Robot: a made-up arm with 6 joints.
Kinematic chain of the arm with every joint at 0, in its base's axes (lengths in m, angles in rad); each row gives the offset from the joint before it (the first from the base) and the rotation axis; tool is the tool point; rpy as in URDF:
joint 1: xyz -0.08 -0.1 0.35 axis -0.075 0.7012 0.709
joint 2: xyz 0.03 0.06 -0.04 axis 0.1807 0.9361 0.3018
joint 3: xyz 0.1 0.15 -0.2 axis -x
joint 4: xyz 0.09 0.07 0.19 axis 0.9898 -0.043 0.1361
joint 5: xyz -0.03 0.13 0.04 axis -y
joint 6: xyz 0.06 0 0.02 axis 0.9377 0.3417 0.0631
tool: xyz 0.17 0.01 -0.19 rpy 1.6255 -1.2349 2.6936
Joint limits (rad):
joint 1: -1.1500..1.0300
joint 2: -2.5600..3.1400
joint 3: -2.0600..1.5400
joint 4: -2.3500..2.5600
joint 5: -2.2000..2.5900
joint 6: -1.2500..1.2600
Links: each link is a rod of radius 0.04 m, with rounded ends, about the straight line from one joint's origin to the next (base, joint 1, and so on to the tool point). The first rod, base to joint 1, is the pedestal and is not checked.
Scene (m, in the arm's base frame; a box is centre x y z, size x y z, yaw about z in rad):
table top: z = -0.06
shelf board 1: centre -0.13 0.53 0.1 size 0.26 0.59 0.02 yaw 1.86
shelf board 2: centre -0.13 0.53 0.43 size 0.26 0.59 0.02 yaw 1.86
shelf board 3: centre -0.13 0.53 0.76 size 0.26 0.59 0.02 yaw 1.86
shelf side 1: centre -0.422 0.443 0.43 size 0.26 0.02 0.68 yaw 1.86
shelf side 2: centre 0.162 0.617 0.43 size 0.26 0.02 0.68 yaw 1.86
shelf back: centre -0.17 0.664 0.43 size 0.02 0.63 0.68 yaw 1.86
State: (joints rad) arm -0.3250 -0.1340 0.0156 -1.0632 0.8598 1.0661
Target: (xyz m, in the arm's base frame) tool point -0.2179 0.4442 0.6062
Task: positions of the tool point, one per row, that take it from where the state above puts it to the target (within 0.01 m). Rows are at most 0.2 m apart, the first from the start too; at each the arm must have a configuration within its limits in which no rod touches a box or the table.
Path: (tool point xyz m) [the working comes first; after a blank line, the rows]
Joints at the target: 1.0300 -1.1248 -0.2609 -0.0503 1.7000 1.2600
Straight joint move there: touches shelf board 2, shelf side 2.

1: 0.4486 0.3381 0.3282
2: 0.3631 0.3518 0.4433
3: 0.2858 0.2844 0.5490
4: 0.2338 0.1483 0.6120
5: 0.2111 -0.0266 0.6048
6: 0.2061 -0.2007 0.5157
7: 0.1580 -0.0589 0.6139
8: 0.0787 0.0880 0.6691
9: -0.0198 0.2257 0.6820
10: -0.1234 0.3454 0.6579
11: -0.2179 0.4442 0.6062

